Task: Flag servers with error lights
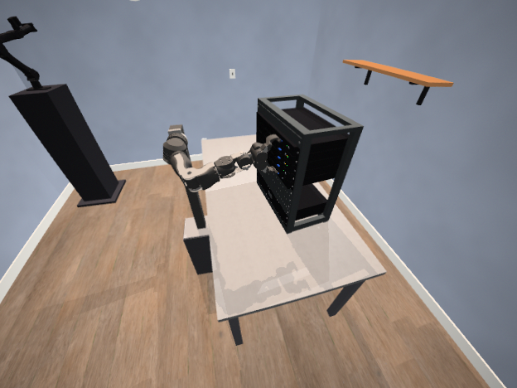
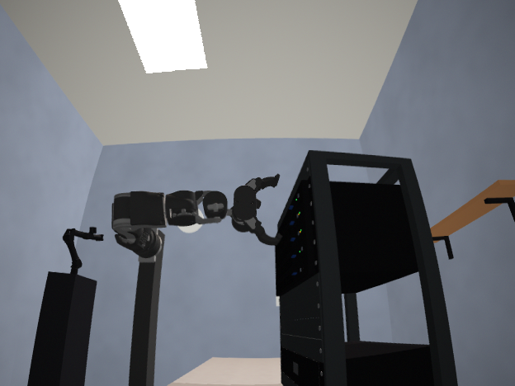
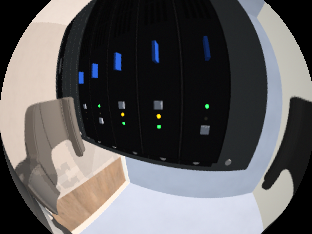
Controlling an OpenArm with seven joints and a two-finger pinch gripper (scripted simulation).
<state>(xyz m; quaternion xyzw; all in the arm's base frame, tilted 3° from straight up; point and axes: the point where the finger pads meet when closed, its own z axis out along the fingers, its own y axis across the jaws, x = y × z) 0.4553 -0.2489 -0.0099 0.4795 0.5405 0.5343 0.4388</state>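
My hand is 3 cm short of the locate button, 2 cm to the right of it and 1 cm above it. Also, from my hand: information tag: 7 cm to the left, 6 cm ahead, 1 cm below.
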